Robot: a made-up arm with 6 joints.
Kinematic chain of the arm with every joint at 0, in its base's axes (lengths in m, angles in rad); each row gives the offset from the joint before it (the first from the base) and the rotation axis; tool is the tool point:
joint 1: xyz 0 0 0.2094 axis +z
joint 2: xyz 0 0.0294 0 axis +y
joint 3: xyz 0 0 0.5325 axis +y
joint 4: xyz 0 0 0.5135 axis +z
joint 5: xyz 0 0 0 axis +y
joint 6: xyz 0 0 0.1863 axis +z
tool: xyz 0 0 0
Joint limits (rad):
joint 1: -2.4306..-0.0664
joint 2: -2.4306..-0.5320
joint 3: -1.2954..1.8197
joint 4: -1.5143..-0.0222
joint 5: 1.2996..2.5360
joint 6: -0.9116..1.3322
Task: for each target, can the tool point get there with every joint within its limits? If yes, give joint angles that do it. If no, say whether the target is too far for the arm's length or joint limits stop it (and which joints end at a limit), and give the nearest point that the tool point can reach.
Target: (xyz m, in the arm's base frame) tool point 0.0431 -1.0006 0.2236
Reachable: no: joint limits stop it (at a limit: joint 2, joint 3, joint 4, joint 5) | nearest point 0.0139 -0.3217 0.6534 | short by 0.804 m
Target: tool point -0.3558 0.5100 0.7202
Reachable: yes | joints -1.1438 -1.4148 1.0214 -1.0311 2.0464 1.0332
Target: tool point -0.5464 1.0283 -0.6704
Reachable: no: too far | nearest point -0.4208 0.7920 -0.4682 | short by 0.335 m
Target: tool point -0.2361 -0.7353 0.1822
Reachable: no: joint limits stop it (at a limit: joint 2, joint 3, joint 4, joint 5) | nearest point -0.0984 -0.3066 0.6534 | short by 0.652 m
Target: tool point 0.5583 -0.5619 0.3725
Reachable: no: joint limits stop it (at a limit: joint 2, joint 3, joint 4, joint 5) | nearest point 0.2270 -0.2284 0.6534 | short by 0.548 m
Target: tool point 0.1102 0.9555 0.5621
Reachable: yes | joints -1.8061 -0.8464 -0.9289 -0.9096 1.4034 -0.2799
